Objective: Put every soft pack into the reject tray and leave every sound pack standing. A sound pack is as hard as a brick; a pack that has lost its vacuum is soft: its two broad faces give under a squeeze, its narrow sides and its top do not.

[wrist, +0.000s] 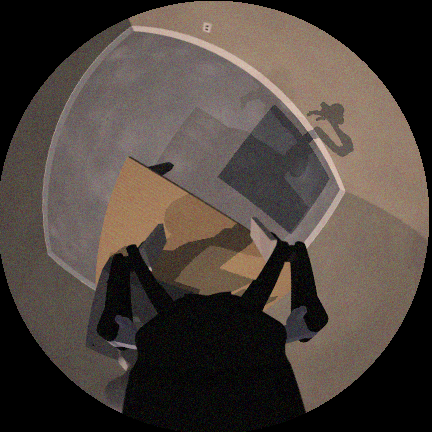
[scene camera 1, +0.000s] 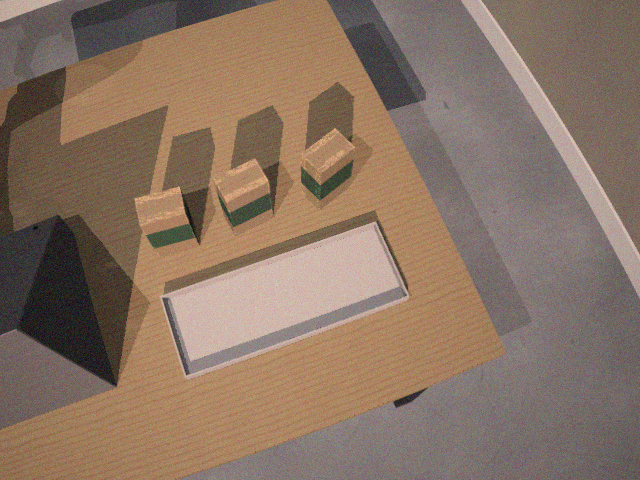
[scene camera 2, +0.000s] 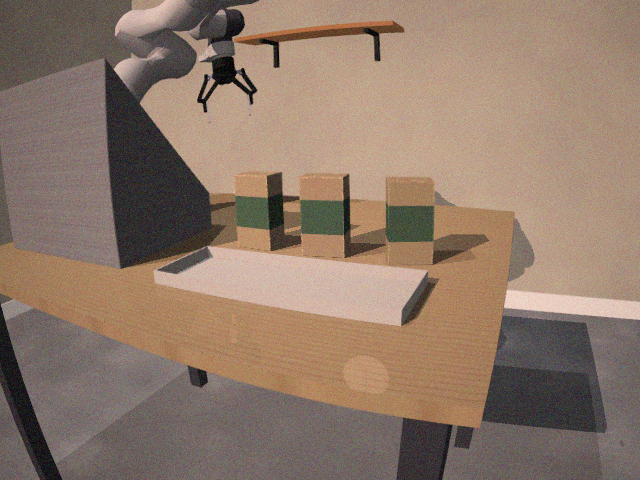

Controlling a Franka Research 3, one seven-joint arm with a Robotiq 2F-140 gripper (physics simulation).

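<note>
Three tan packs with green bands stand upright in a row behind the tray: a left pack [scene camera 1: 164, 217] [scene camera 2: 258, 211], a middle pack [scene camera 1: 244, 193] [scene camera 2: 324, 215] and a right pack [scene camera 1: 327, 164] [scene camera 2: 409, 221]. The right pack is turned more than the others in scene camera 1. No softness can be told by sight. The white reject tray [scene camera 1: 297, 336] [scene camera 2: 279, 294] lies in front of them with no pack in it. My gripper [scene camera 2: 229, 117] [wrist: 207, 229] is open and empty, high above the table, behind and left of the packs in scene camera 2. No pack shows in the wrist view.
A large grey block with a sloping side [scene camera 1: 62, 310] [scene camera 2: 62, 175] stands on the table [scene camera 1: 330, 392] [scene camera 2: 289, 356] left of the packs and tray. A wooden shelf [scene camera 2: 320, 33] is on the back wall. The table's right edge lies beyond the right pack.
</note>
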